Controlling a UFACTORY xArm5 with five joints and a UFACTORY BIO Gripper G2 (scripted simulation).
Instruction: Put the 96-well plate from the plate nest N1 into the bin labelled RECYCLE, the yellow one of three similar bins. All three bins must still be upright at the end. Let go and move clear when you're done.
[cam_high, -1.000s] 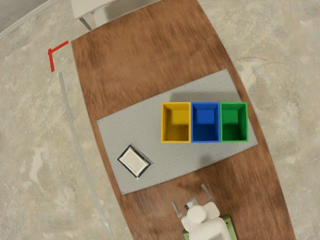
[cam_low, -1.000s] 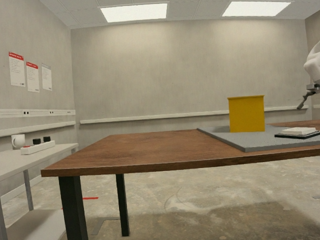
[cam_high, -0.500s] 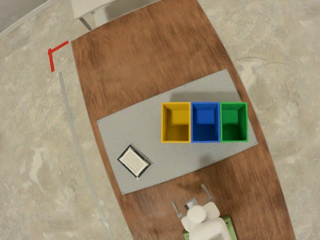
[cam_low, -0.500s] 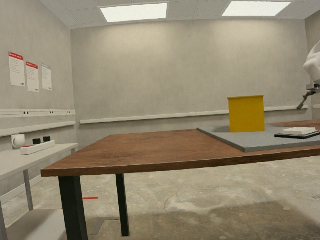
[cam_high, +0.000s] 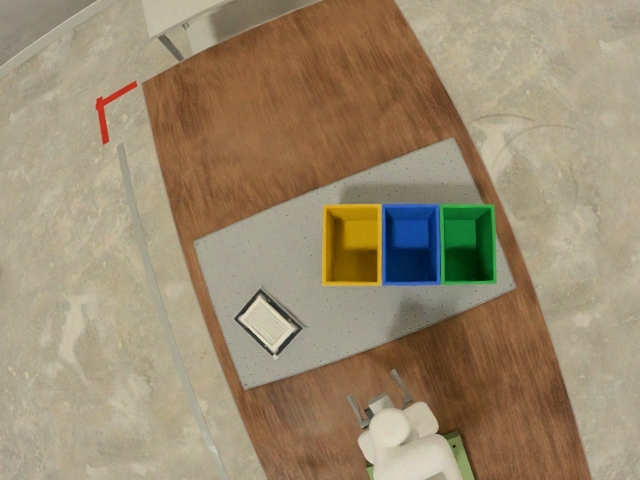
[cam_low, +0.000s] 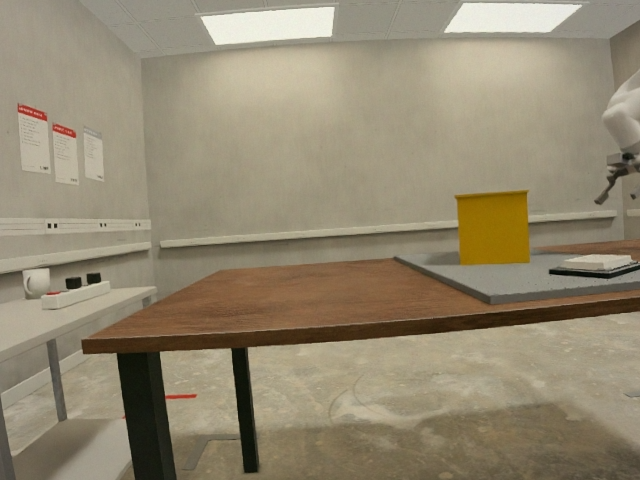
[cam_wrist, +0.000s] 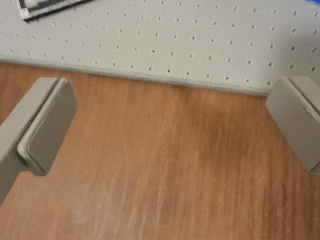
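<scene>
The white 96-well plate is 23 cm ahead of my hand, 23 cm to the left of it and 14 cm below it. Round my hand: black plate nest: 23 cm ahead, 23 cm to the left, 15 cm below; blue bin: 29 cm ahead, 18 cm to the right, 7 cm below; yellow bin: 33 cm ahead, 6 cm to the right, 7 cm below.
</scene>
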